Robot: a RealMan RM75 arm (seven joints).
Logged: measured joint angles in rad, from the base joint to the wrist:
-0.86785 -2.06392 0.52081 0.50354 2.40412 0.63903 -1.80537
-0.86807 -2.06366 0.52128 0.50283 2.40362 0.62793 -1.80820
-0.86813 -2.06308 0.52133 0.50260 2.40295 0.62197 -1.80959
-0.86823 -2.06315 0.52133 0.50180 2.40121 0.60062 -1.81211
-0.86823 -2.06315 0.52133 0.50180 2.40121 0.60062 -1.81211
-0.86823 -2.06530 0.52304 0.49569 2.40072 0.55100 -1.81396
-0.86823 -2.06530 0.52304 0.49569 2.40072 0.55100 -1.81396
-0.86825 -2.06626 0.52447 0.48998 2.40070 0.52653 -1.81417
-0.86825 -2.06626 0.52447 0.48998 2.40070 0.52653 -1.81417
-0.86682 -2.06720 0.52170 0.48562 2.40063 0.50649 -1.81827
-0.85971 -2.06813 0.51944 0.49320 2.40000 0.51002 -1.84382
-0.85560 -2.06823 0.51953 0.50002 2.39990 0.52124 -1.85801
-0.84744 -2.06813 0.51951 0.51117 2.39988 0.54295 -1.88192
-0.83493 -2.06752 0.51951 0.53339 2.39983 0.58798 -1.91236
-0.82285 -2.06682 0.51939 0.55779 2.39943 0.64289 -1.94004
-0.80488 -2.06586 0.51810 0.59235 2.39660 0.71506 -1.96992
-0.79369 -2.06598 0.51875 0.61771 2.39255 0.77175 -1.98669
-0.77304 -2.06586 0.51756 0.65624 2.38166 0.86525 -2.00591
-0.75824 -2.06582 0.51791 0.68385 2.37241 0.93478 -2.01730
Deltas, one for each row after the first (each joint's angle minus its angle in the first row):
-0.00022 0.00026 0.00047 -0.00071 -0.00050 -0.01110 -0.00283
-0.00028 0.00084 0.00052 -0.00094 -0.00117 -0.01706 -0.00422
-0.00038 0.00077 0.00052 -0.00174 -0.00291 -0.03841 -0.00674
-0.00038 0.00077 0.00052 -0.00174 -0.00291 -0.03841 -0.00674
-0.00038 -0.00138 0.00223 -0.00785 -0.00340 -0.08803 -0.00859
-0.00038 -0.00138 0.00223 -0.00785 -0.00340 -0.08803 -0.00859
-0.00040 -0.00234 0.00366 -0.01356 -0.00342 -0.11250 -0.00880
-0.00040 -0.00234 0.00366 -0.01356 -0.00342 -0.11250 -0.00880
0.00103 -0.00328 0.00089 -0.01792 -0.00349 -0.13254 -0.01290
0.00814 -0.00421 -0.00137 -0.01034 -0.00412 -0.12901 -0.03845
0.01225 -0.00431 -0.00128 -0.00352 -0.00422 -0.11779 -0.05264
0.02041 -0.00421 -0.00130 0.00763 -0.00424 -0.09608 -0.07655
0.03292 -0.00360 -0.00130 0.02985 -0.00429 -0.05105 -0.10699
0.04500 -0.00290 -0.00142 0.05425 -0.00469 0.00386 -0.13467
0.06297 -0.00194 -0.00271 0.08881 -0.00752 0.07603 -0.16455
0.07416 -0.00206 -0.00206 0.11417 -0.01157 0.13272 -0.18132
0.09481 -0.00194 -0.00325 0.15270 -0.02246 0.22622 -0.20054
0.10961 -0.00190 -0.00290 0.18031 -0.03171 0.29575 -0.21193

